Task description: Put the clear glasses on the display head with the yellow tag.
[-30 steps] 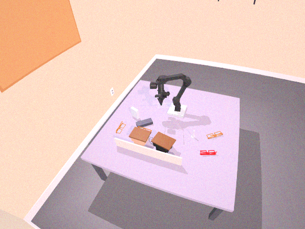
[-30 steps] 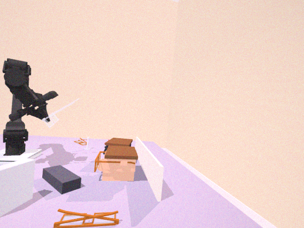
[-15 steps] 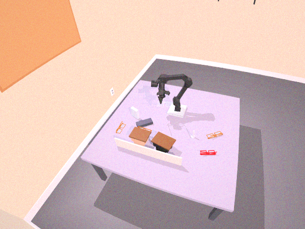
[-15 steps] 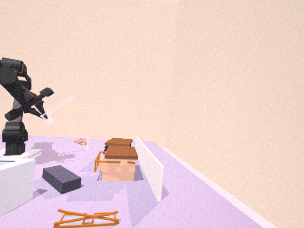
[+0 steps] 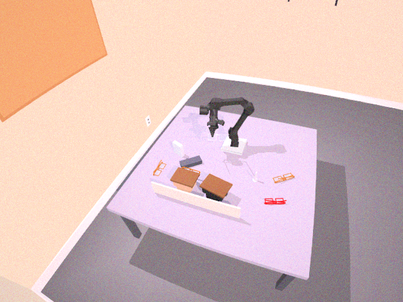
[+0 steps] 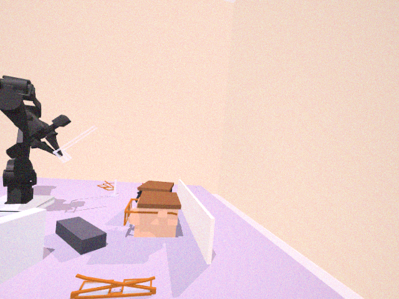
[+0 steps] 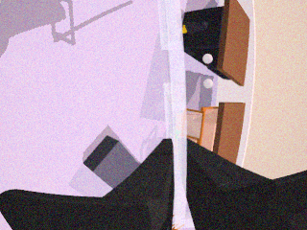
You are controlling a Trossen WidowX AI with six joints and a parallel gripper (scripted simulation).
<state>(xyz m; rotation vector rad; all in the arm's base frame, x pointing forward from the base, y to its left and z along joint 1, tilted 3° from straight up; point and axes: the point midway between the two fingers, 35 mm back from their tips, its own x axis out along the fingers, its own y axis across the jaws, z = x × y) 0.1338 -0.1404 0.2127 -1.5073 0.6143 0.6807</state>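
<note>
Now: gripper tip 31 cm short of the dark head, 15 cm above it and 9 cm to the right of it. Also, from my gripper tip: tan head: 28 cm ahead, 15 cm below, 13 cm to the right; white box: 27 cm to the right, 15 cm below; white stand: 33 cm to the left, 18 cm below, 17 cm ahead.
</note>
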